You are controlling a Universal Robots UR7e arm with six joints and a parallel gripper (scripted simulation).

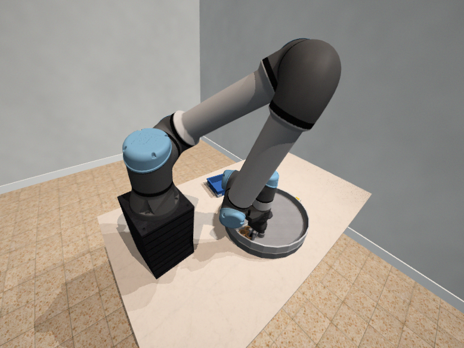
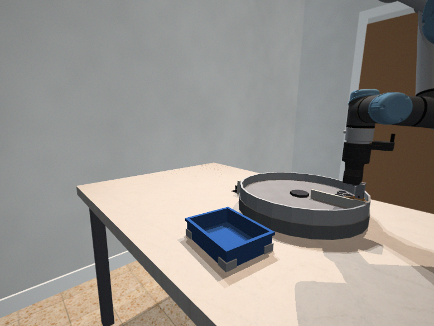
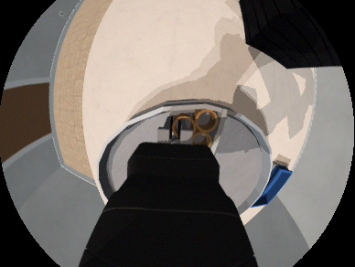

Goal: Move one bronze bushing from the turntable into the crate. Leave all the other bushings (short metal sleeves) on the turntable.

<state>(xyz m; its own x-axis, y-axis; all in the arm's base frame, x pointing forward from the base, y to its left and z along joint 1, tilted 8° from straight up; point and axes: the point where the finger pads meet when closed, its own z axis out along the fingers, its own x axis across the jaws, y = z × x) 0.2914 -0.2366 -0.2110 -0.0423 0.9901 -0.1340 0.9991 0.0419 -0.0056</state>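
Right now the blue crate is 220 mm ahead of my hand, 400 mm to the left of it and 50 mm below it. Also, from my hand: round grey turntable: 180 mm ahead, 40 mm to the left, 20 mm below.
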